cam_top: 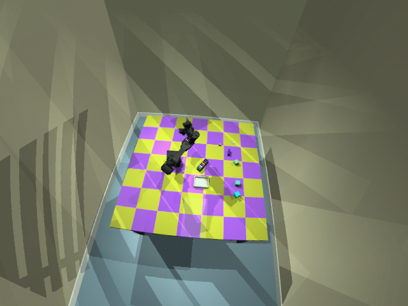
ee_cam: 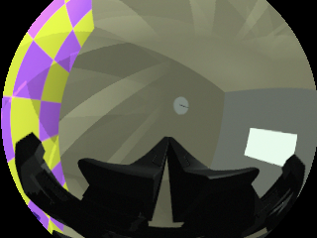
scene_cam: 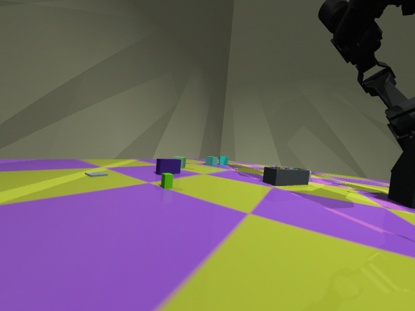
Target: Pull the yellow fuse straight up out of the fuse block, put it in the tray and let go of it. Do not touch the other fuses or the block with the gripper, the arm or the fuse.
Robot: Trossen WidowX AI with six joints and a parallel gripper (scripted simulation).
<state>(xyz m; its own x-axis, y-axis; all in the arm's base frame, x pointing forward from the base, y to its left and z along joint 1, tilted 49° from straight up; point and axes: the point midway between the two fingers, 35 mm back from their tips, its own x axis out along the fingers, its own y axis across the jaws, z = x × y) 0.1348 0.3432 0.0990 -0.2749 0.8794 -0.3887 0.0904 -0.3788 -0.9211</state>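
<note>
The yellow fuse lies 420 mm below my gripper tip, 180 mm to the right of it and 160 mm ahead of it. The rest, counted from my gripper tip: tray: 440 mm below, 370 mm to the right, 150 mm ahead; flat grey tile: 480 mm ahead, 440 mm below, 120 mm to the left.
</note>
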